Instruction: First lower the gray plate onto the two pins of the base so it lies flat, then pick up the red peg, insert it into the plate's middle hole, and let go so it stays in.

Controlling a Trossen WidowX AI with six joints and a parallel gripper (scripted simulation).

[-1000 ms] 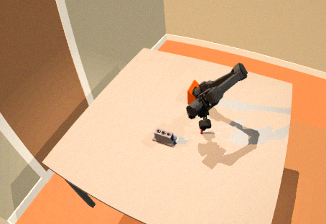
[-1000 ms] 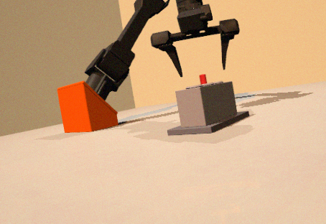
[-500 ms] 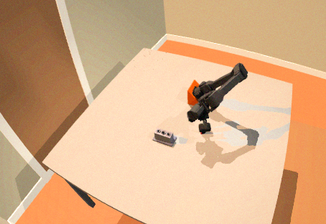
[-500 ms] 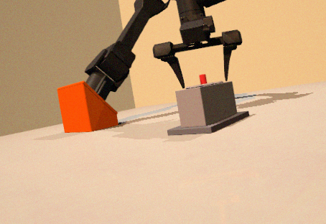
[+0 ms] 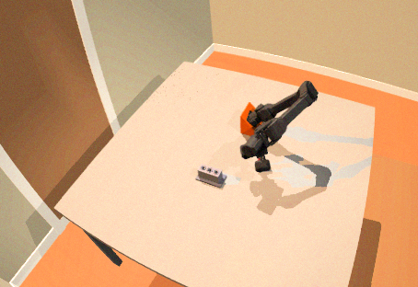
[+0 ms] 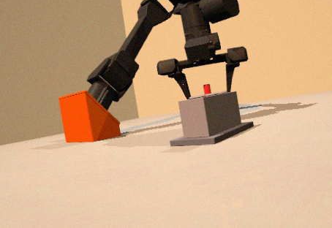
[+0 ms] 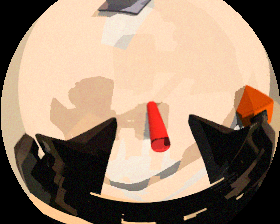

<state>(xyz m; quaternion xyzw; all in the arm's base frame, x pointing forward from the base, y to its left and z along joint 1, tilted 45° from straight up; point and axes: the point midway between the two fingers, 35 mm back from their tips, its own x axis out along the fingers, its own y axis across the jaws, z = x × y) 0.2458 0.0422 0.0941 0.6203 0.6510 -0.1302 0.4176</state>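
Now: the gray plate 19 cm to the right of my gripper tip and 10 cm ahead of it. The rest, counted from my gripper tip: gray base 19 cm to the right, 9 cm ahead, 3 cm below; then red peg right at my gripper tip.
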